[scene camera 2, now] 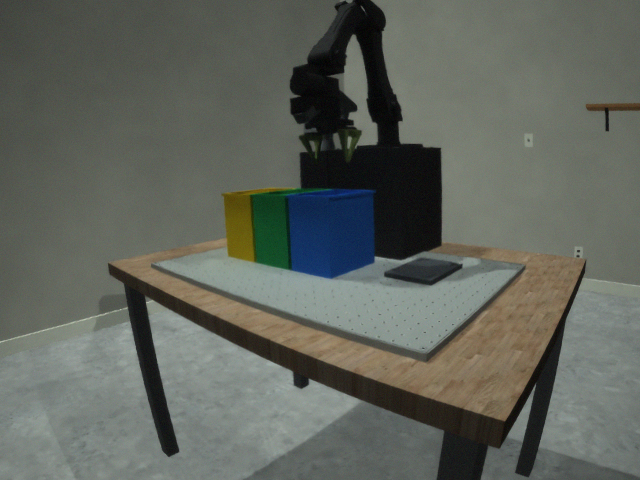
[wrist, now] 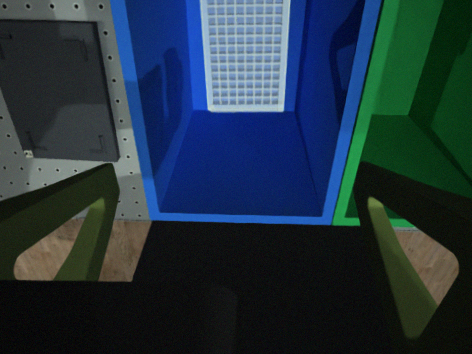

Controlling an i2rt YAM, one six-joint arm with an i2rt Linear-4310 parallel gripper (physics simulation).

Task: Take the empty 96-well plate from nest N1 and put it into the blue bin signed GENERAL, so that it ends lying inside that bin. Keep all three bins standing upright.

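Places are measured from the arm's base along level axes (x ahead, y left, z up), in metres.
Pixels of known places: gripper, between the fingertips: (scene camera 2: pixel 331 163) (wrist: pixel 236 176); arm's base, origin of its link: (scene camera 2: pixel 389 148).
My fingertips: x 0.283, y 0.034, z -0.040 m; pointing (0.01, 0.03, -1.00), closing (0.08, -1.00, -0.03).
Ahead of a thing's pixels: the offset from my fingertips to its middle. Level surfaces: height alone.
The white 96-well plate {0.016 m back, 0.003 m right, 0.240 m down} (wrist: pixel 246 60) lies inside the blue bin {0.000 m ahead, 0.001 m right, 0.160 m down} (scene camera 2: pixel 330 235) (wrist: pixel 240 218), apparently flat on its floor; its far end is cut off by the wrist view's edge. The bin's walls hide the plate in the scene view. The blue bin stands upright; its sign does not show. The dark nest {0.081 m back, 0.207 m left, 0.242 m down} (scene camera 2: pixel 423 271) (wrist: pixel 60 95) lies bare beside it. My gripper (scene camera 2: pixel 331 159) (wrist: pixel 236 176) is open and empty, above and behind the bins, with its fingers apart from them and from the plate.
The green bin {0.009 m ahead, 0.132 m right, 0.160 m down} (scene camera 2: pixel 271 232) (wrist: pixel 395 50) and the yellow bin {0.017 m ahead, 0.263 m right, 0.160 m down} (scene camera 2: pixel 240 227) stand upright in a row beside the blue one, on the grey perforated board {0.249 m down} (scene camera 2: pixel 361 304) (wrist: pixel 132 187). The black pedestal (scene camera 2: pixel 413 201) stands behind them on the wooden table {0.262 m down} (scene camera 2: pixel 465 382).
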